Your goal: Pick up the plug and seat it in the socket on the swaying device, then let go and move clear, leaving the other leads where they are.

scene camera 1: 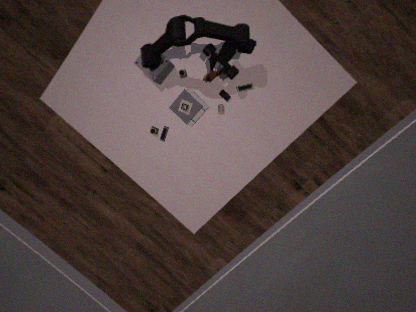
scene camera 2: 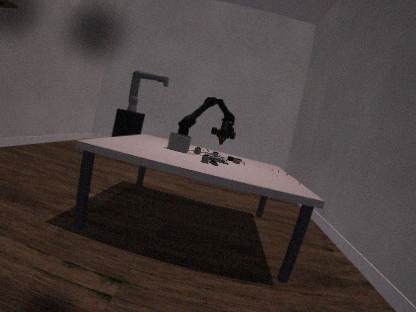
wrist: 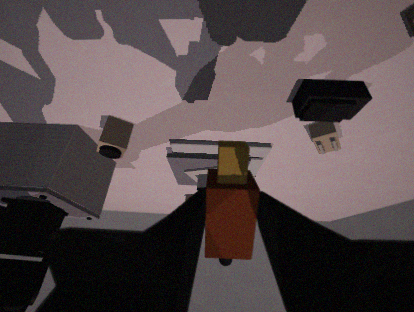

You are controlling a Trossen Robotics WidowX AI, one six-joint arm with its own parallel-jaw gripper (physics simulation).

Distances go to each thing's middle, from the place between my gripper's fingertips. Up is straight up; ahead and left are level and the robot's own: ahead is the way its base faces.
The plug (wrist: 232, 195) lies 1 cm to the right of my hand. Also, from my hand: black block (wrist: 317, 100) (11 cm ahead, 1 cm to the right, 11 cm below); then grey socket device (scene camera 1: 189, 107) (4 cm ahead, 21 cm to the right, 10 cm below); then beige two-slot connector (wrist: 323, 134) (16 cm ahead, 7 cm to the right, 11 cm below).
